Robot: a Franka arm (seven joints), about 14 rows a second.
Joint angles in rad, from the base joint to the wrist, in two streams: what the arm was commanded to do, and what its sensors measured. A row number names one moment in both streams.
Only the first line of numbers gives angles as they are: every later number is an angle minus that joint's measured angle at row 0.
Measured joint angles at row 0:
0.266, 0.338, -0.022, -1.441, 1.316, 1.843, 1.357
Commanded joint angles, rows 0 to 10:
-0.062, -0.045, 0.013, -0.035, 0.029, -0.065, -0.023
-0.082, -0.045, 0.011, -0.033, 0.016, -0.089, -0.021
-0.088, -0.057, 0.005, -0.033, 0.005, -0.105, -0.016
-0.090, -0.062, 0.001, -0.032, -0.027, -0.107, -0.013
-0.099, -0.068, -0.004, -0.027, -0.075, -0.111, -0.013
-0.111, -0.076, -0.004, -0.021, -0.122, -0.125, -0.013
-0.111, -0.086, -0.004, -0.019, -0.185, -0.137, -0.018
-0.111, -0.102, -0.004, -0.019, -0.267, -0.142, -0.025
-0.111, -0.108, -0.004, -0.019, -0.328, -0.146, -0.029
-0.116, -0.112, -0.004, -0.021, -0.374, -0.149, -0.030
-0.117, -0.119, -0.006, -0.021, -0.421, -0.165, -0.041
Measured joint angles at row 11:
-0.102, -0.086, -0.012, 0.000, -0.343, -0.136, -0.012
